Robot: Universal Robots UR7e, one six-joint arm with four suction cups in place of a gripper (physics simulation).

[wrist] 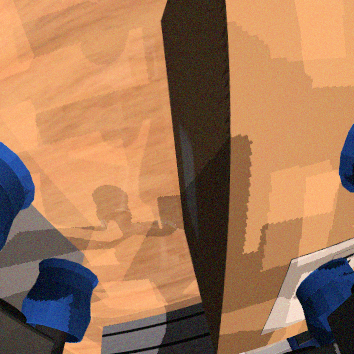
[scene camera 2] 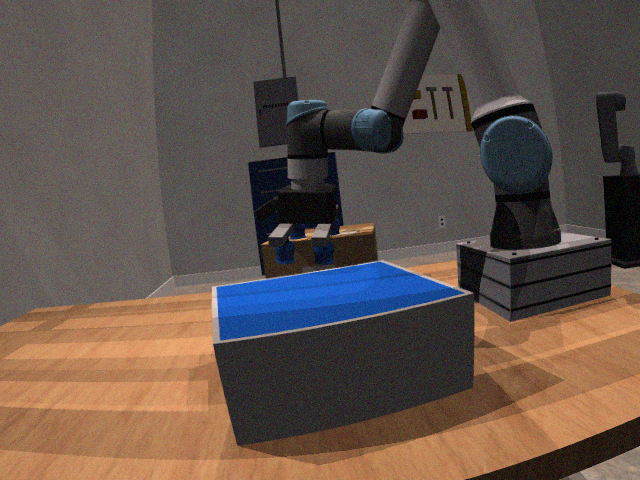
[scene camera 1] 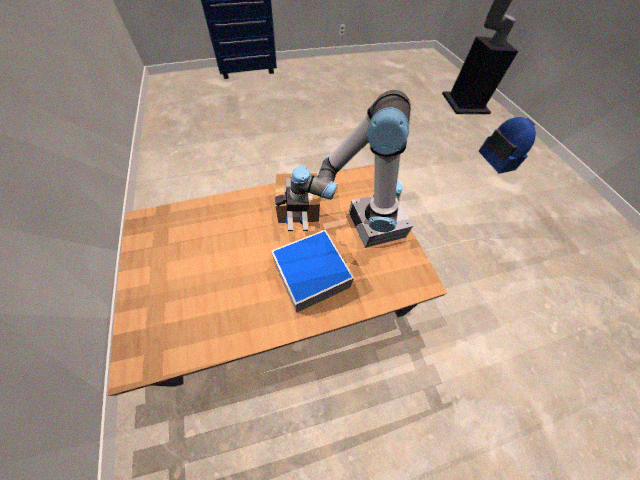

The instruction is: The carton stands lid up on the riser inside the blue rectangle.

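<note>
The brown carton (scene camera 1: 313, 213) (scene camera 2: 361, 250) (wrist: 280, 115) is upright behind the riser, with a pale label on its upper face. Which face is the lid I cannot tell. My gripper (scene camera 1: 297, 212) (scene camera 2: 309, 242) (wrist: 187, 240) holds the carton by suction: its far cups are at the upper face, while the near cups hang past the carton's edge on the riser's side. The carton's bottom is hidden in scene camera 2, so any gap under it cannot be judged. The grey riser (scene camera 1: 326, 295) (scene camera 2: 351, 377) (wrist: 37, 245) bears the blue rectangle (scene camera 1: 312, 266) (scene camera 2: 320, 302) on top.
The wooden table (scene camera 1: 206, 299) (scene camera 2: 103, 413) carries everything. The arm's grey base block (scene camera 1: 387, 236) (scene camera 2: 558, 284) (wrist: 135, 337) stands right of the carton and behind the riser's right side. A blue drawer cabinet (scene camera 1: 242, 38) stands on the floor far behind.
</note>
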